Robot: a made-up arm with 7 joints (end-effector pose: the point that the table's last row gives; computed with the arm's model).
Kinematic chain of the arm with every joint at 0, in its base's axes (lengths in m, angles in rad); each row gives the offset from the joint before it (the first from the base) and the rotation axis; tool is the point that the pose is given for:
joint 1: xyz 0 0 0.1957 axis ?
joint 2: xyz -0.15 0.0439 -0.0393 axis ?
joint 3: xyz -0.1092 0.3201 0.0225 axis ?
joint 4: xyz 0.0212 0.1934 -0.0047 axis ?
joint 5: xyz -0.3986 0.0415 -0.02 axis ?
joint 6: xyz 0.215 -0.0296 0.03 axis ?
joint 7: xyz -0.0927 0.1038 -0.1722 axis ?
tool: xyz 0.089 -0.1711 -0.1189
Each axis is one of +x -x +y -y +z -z.
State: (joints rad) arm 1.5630 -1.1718 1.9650 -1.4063 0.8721 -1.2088 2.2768
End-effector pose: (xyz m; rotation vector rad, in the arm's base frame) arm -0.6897 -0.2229 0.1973 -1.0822 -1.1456 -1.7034
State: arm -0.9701 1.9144 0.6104 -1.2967 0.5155 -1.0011 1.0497
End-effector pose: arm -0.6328 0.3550 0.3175 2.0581 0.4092 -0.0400
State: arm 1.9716 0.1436 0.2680 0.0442 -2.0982 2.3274 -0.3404
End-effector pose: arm 0.0360 0.8402 0.3082 1.0299 -0.1033 1.9689
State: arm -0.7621 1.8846 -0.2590 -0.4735 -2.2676 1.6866 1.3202
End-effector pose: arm -0.4004 -0.2885 0.2996 0.9938 -2.4742 -0.9530
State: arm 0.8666 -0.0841 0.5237 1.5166 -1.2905 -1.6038 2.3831
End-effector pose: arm 0.2591 0.9336 0.4567 2.7568 0.0968 -1.2376
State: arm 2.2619 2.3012 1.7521 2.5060 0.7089 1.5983 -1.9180
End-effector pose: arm 0.1418 0.0402 -0.0217 -1.0016 -0.1572 2.4703
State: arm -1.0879 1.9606 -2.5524 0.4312 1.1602 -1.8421 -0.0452
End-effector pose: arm 0.1075 -0.0981 0.1841 -2.2721 -0.5041 1.0105
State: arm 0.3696 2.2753 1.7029 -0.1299 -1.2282 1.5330 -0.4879
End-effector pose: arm 0.0350 -0.1135 0.2170 0.6296 0.4719 0.0923
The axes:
joint 1: +y
joint 2: +x
joint 3: -z
joint 4: +y
joint 5: +x
joint 6: -y
joint 7: -z

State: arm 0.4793 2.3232 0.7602 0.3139 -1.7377 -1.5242 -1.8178
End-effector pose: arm -0.1881 -0.4610 0.9225 -2.1660 -1.2161 -1.2586
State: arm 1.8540 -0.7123 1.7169 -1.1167 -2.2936 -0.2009 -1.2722
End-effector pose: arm -0.2916 0.3254 0.5775 2.2852 -1.0166 0.6907
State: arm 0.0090 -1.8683 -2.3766 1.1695 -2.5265 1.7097 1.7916
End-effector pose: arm -0.4737 -0.1295 -0.1941 0.2226 2.2224 1.8936
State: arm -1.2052 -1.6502 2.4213 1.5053 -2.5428 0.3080 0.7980
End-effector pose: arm -0.0664 0.3193 -0.1764 -0.7248 -0.0760 -2.3426
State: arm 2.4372 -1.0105 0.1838 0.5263 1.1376 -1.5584 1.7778
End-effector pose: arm 0.3581 0.5413 0.6814 1.6643 -1.2323 -0.3964
